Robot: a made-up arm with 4 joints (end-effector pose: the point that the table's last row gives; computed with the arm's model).
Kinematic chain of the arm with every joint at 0, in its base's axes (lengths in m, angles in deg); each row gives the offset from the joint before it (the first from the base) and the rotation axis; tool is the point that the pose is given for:
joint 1: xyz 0 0 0.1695 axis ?
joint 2: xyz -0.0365 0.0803 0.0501 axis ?
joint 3: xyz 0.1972 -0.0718 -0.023 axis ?
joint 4: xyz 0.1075 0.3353 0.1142 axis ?
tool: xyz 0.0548 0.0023 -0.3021
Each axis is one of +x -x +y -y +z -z.
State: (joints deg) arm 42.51 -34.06 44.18 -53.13
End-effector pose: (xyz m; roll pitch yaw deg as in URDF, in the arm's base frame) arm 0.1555 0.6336 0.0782 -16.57 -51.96 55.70
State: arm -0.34 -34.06 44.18 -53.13
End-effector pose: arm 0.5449 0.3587 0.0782 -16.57 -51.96 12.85
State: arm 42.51 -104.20 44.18 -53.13
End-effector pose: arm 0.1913 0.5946 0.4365 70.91 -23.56 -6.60
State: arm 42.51 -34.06 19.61 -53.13
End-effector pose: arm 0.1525 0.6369 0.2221 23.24 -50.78 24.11
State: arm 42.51 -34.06 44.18 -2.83
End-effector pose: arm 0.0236 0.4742 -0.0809 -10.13 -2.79 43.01
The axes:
joint 1: +z
joint 2: -x
joint 3: -x
joint 4: +y

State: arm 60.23 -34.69 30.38 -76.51
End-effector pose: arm -0.0303 0.6795 0.2819 17.90 -75.85 42.84
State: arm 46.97 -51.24 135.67 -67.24
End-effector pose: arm 0.2899 0.5064 -0.1821 -87.84 -5.14 114.11
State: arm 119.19 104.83 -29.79 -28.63
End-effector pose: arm -0.2625 0.3815 -0.0635 -76.80 -7.11 147.00
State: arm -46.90 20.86 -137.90 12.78
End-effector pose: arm 0.1909 -0.1703 0.6119 116.46 -5.77 -35.48
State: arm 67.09 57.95 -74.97 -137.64
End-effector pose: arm -0.0494 0.4891 0.7250 157.50 -40.11 -97.97
